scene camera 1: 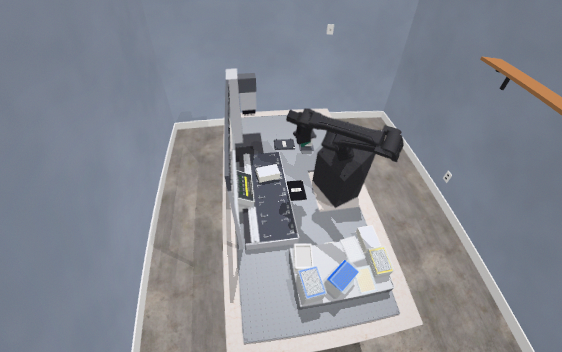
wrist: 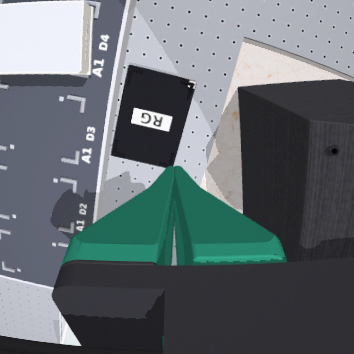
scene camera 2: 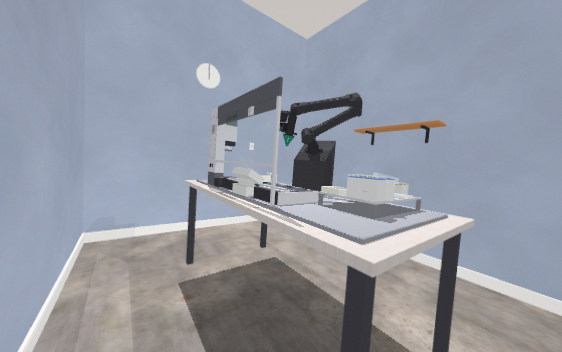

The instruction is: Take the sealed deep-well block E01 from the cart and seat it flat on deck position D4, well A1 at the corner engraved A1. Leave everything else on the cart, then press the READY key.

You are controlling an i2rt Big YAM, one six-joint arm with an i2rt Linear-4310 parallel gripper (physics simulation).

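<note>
A white block (scene camera 1: 268,172) (wrist: 42,40) sits on deck position D4 and looks flat. The engraved A1 and D4 show beside its edge in the wrist view. Its well A1 and any label cannot be made out. The deck (scene camera 1: 272,215) (wrist: 30,115) also shows D3 and D2. The cart (scene camera 1: 325,254) stands in front of the deck in scene camera 1. My gripper (scene camera 2: 287,145) (wrist: 173,177) is shut and empty, its green fingertips together, high above the table. The READY key does not show in the wrist view; the arm partly covers its area in scene camera 1.
The cart holds a blue-rimmed rack (scene camera 1: 312,282), a tilted blue-topped box (scene camera 1: 343,276), a yellow-rimmed rack (scene camera 1: 381,260) and several pale pieces. A black RG plate (scene camera 1: 296,190) (wrist: 152,119) lies between the deck and the arm's black base (scene camera 1: 340,172) (wrist: 272,150). A tall frame runs along the deck's far side.
</note>
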